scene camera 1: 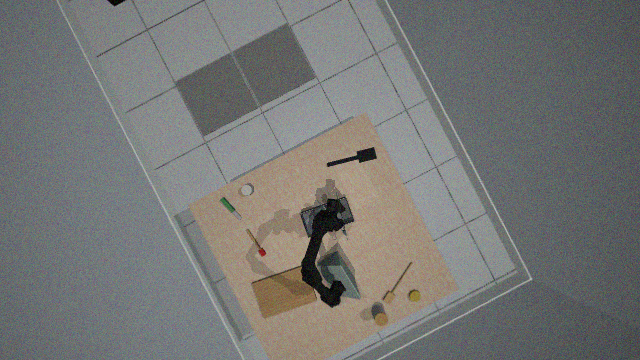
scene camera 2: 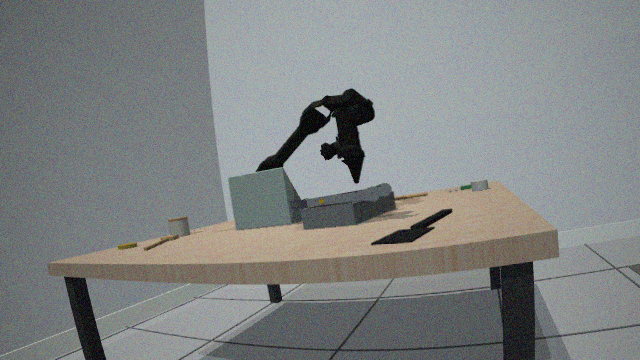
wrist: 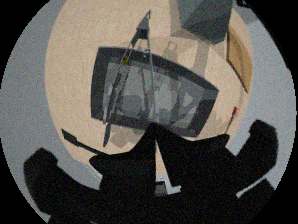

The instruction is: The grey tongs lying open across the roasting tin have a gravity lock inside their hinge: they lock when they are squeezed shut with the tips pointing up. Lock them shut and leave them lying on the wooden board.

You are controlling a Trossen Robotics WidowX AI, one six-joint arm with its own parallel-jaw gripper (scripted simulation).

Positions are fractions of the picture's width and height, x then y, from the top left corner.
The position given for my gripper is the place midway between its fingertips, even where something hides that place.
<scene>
My gripper (scene camera 2: 0.56, 0.51) is shut, holding nothing. Also in view: a black spatula (scene camera 2: 0.65, 0.64) and a wooden board (scene camera 1: 0.45, 0.81).
My gripper is seen too in the wrist view (wrist: 0.52, 0.56). The wooden board also shows in the wrist view (wrist: 0.80, 0.27).
</scene>
